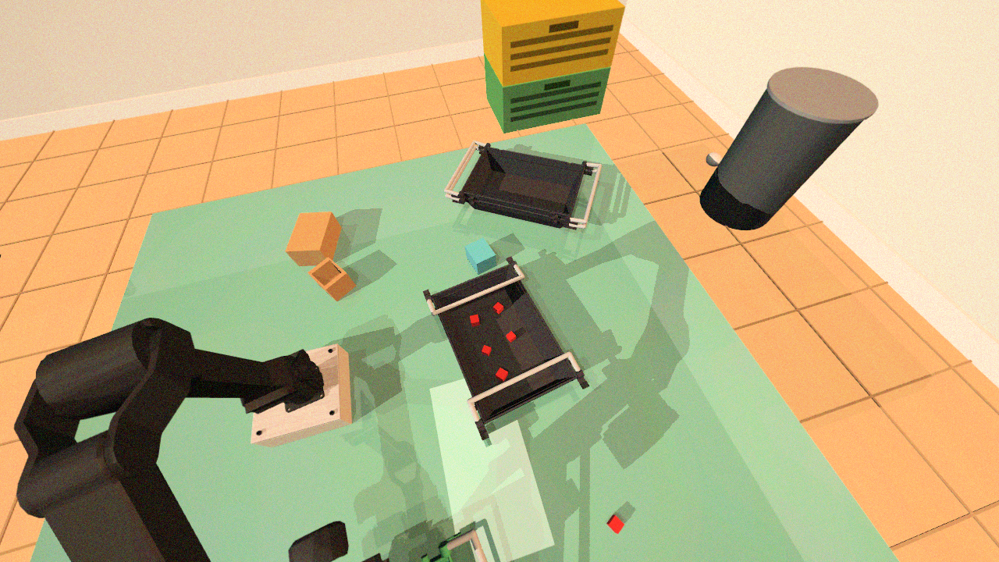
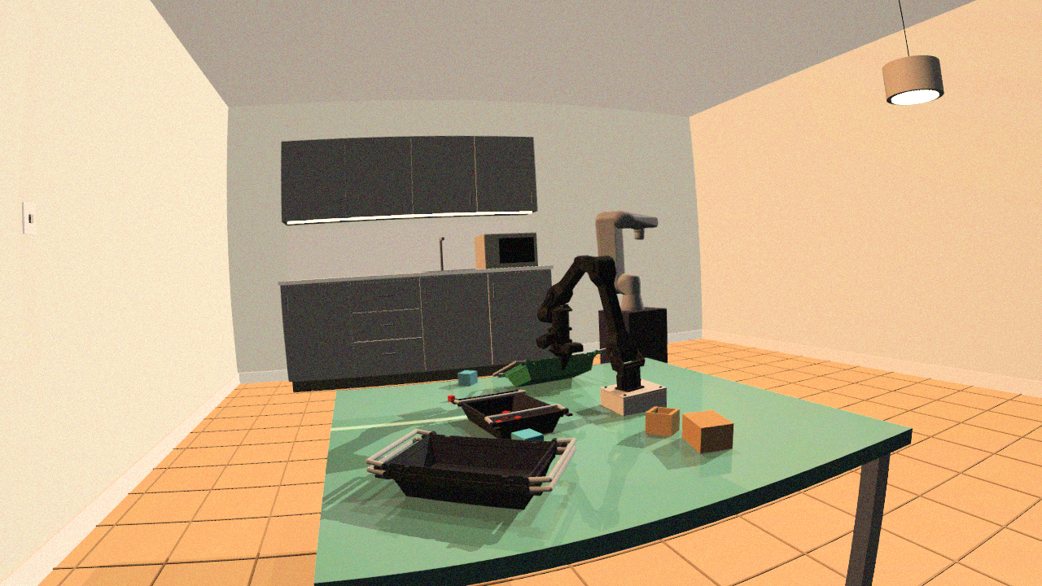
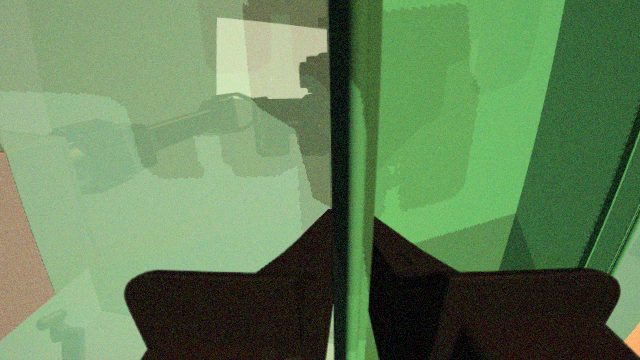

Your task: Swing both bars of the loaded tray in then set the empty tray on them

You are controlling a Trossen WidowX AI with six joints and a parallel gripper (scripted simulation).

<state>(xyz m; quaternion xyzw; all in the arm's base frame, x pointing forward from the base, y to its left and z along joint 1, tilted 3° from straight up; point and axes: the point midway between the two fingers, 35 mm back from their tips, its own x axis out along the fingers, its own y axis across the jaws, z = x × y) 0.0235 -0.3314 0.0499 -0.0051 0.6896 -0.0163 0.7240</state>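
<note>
Right now my gripper tip is 80 mm to the left of the green tray.
</note>
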